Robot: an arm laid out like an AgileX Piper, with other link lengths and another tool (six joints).
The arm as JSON. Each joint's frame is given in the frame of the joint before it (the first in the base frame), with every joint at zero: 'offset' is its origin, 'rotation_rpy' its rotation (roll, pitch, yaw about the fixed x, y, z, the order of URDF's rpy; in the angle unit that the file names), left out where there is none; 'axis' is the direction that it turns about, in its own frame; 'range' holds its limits. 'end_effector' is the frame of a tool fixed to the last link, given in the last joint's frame.
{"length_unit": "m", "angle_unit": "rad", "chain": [
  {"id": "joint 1", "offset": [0.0, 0.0, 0.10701], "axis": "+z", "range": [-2.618, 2.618]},
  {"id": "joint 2", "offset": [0.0, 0.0, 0.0], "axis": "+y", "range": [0.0, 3.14]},
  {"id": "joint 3", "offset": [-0.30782, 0.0, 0.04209], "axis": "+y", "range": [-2.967, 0.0]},
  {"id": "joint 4", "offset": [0.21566, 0.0, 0.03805], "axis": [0.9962, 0.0, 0.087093], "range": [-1.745, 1.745]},
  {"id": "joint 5", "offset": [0.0, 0.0, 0.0], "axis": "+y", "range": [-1.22, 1.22]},
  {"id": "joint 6", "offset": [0.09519, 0.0, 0.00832], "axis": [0.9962, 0.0, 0.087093], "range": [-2.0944, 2.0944]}
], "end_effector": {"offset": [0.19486, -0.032, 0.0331], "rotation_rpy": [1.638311, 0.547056, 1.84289]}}
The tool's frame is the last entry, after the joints.
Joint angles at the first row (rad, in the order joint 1, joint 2, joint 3, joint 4, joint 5, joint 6):
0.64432 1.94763 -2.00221 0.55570 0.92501 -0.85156
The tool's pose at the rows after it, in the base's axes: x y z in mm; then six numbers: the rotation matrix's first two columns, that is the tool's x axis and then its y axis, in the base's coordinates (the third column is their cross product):
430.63 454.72 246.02 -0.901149 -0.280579 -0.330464 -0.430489 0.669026 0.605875
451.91 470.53 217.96 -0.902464 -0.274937 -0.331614 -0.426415 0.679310 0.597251
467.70 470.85 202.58 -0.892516 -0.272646 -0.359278 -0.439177 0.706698 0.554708
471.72 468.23 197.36 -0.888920 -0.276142 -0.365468 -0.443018 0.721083 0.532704
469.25 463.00 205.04 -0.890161 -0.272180 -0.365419 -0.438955 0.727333 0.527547
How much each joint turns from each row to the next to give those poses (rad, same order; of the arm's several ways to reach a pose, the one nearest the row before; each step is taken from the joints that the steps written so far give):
0.00598 0.09797 -0.07552 -0.01602 -0.00516 -0.00531
0.00874 0.10012 -0.06599 -0.01170 -0.03600 -0.00123
0.00703 0.03677 -0.01098 -0.05438 -0.04155 -0.00100
0.00223 0.00640 -0.00112 -0.03023 -0.00472 0.00569
0.00002 -0.02026 0.00001 -0.01993 0.01774 0.02059

